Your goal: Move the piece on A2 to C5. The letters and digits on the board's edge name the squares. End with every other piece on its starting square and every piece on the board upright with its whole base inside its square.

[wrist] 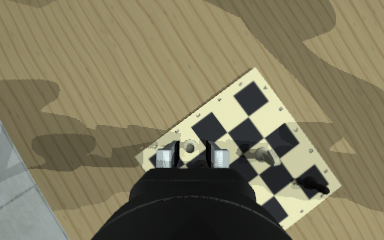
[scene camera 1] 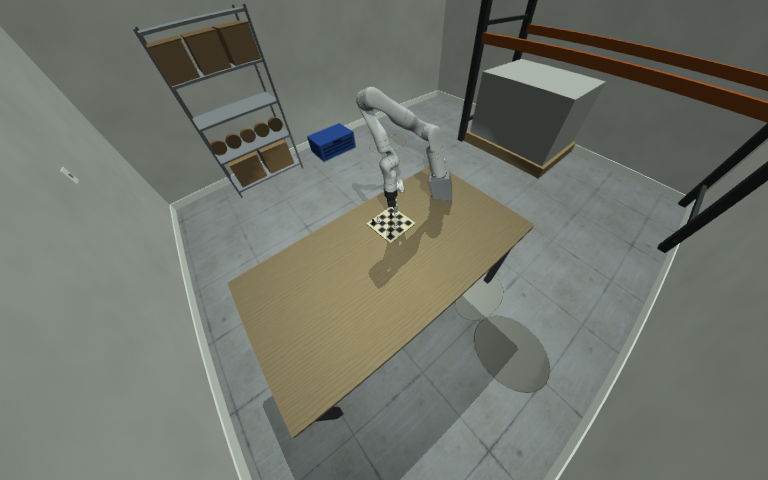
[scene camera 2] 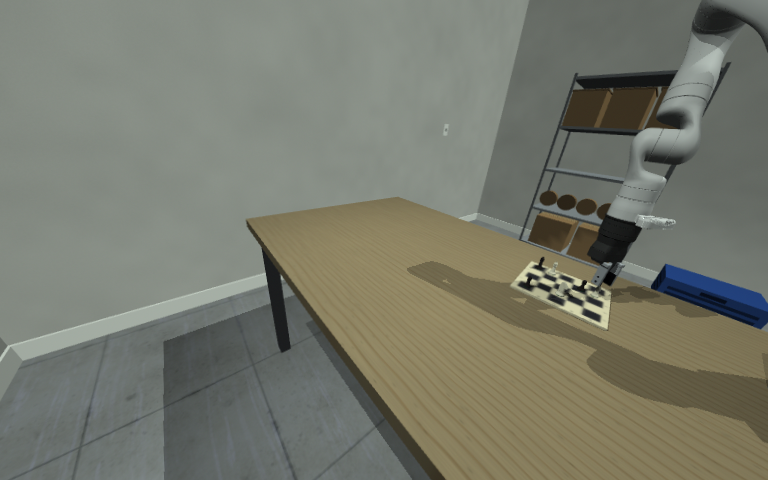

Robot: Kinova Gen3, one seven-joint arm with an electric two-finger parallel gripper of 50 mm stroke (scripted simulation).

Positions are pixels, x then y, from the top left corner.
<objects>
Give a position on a small chessboard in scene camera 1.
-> At 385,226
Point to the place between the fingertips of my gripper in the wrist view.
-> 192,149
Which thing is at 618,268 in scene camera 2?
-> My gripper.
</objects>
